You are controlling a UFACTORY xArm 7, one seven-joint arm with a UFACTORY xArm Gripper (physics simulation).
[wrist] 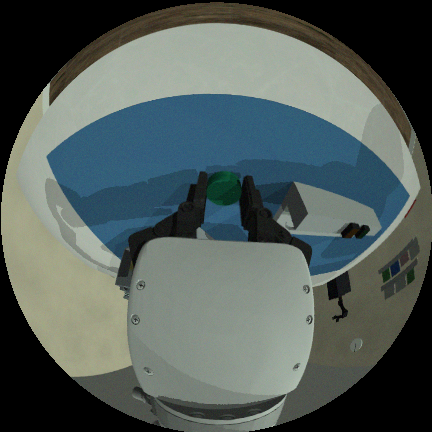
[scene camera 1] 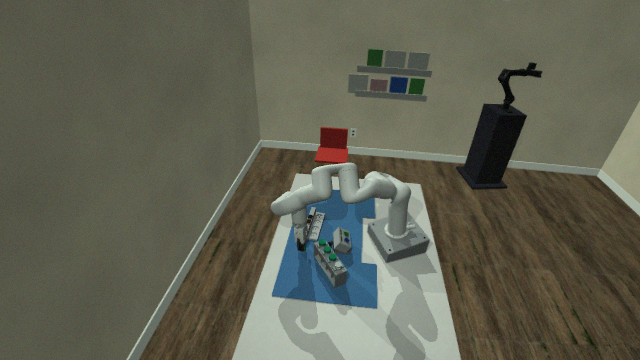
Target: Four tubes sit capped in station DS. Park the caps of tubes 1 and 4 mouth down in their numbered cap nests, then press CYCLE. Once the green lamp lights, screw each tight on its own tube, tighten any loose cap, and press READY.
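Places are measured from the arm's base along level axes (x ahead, y left, z up), in millimetres.
Where they show: gripper, fingertip midpoint: (wrist: 223,184) (scene camera 1: 301,247); arm's base, origin of the base link: (scene camera 1: 396,230).
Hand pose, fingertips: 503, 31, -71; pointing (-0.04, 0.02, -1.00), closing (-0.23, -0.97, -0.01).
Things, the pixels of their top centre, and the offset from my fingertips, as dx, dy, dz. "spot": a spot on its surface instead. Level surfaces: height alone.
- green cap, middle of its top: (wrist: 223,193) -5, +1, +7
- pale strip with round marks, surface spot: (scene camera 1: 316,226) spot: -85, -158, +0
- grey wedge-shaped control box, middle of its top: (scene camera 1: 342,234) -210, -11, +77
- pale grey block, middle of its top: (wrist: 345,244) (scene camera 1: 314,219) -73, -169, +46
- blue mat, its level: dz -7
- white table, its level: dz -10
My gripper (scene camera 1: 300,245) (wrist: 223,184) is shut on a green cap (wrist: 224,190), above the blue mat on the left of station DS in the scene view. Which way the cap's mouth faces is unclear. Station DS (scene camera 1: 336,279), a long grey block, carries three green caps (scene camera 1: 322,242) (scene camera 1: 327,249) (scene camera 1: 332,257) in a row; its near end position (scene camera 1: 339,266) shows no green cap. A pale strip with round marks (scene camera 1: 316,226), apparently the cap nests, lies behind my gripper. A grey wedge-shaped control box (scene camera 1: 342,241) has a green and a blue round part on top. Tube numbers are unreadable.
A pale grey block (wrist: 335,210) with small dark, orange and green parts stands right of my fingers in the wrist view. The blue mat (scene camera 1: 295,285) (wrist: 215,125) lies on the white table (scene camera 1: 320,330). The arm's grey base (scene camera 1: 400,250) stands at the right. A red chair (scene camera 1: 332,154) is behind the table.
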